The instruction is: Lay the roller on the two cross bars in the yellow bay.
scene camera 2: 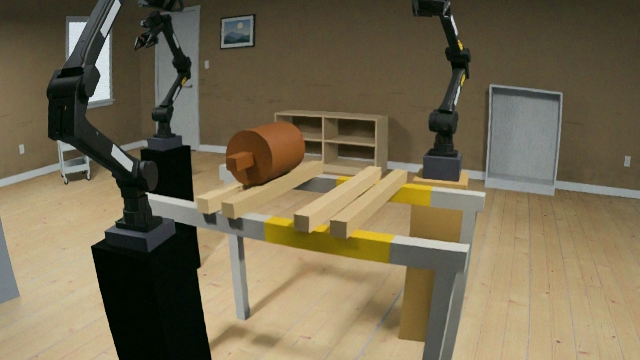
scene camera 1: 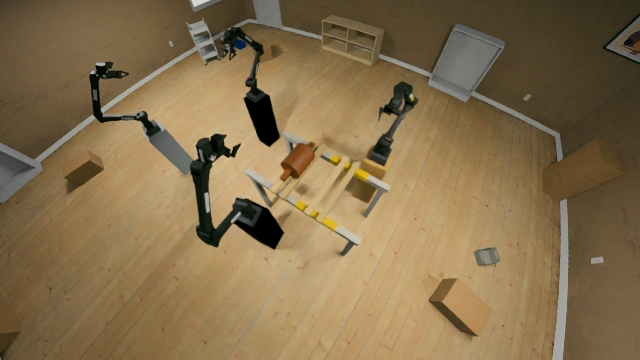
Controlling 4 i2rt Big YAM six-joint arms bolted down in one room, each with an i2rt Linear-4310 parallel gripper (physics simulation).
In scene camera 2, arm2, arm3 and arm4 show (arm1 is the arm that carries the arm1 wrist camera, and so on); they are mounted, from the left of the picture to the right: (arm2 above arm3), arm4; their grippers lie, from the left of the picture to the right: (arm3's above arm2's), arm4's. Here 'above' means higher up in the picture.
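Observation:
The orange-brown roller (scene camera 1: 298,160) (scene camera 2: 272,151) lies on the two left wooden bars. Two cross bars (scene camera 1: 327,185) (scene camera 2: 338,198) span the frame rails at the yellow bay (scene camera 1: 330,223) (scene camera 2: 327,241), apart from the roller. In scene camera 2, arm2's gripper (scene camera 2: 142,42) is raised at the upper left and looks open. Arm3's gripper (scene camera 2: 161,5) and arm4's gripper (scene camera 2: 422,7) are cut by the top edge, so their fingers cannot be judged. In scene camera 1, the front arm's gripper (scene camera 1: 230,145) stands open, left of the roller. All four grippers there are away from the roller.
The grey frame (scene camera 1: 350,234) (scene camera 2: 430,254) stands between arm pedestals. In scene camera 1, arms stand at far left, front, back and right of it. A wooden shelf (scene camera 1: 378,47) (scene camera 2: 382,145) and a grey cabinet (scene camera 1: 467,62) (scene camera 2: 522,140) stand by the walls. A cardboard box (scene camera 1: 462,307) lies at lower right.

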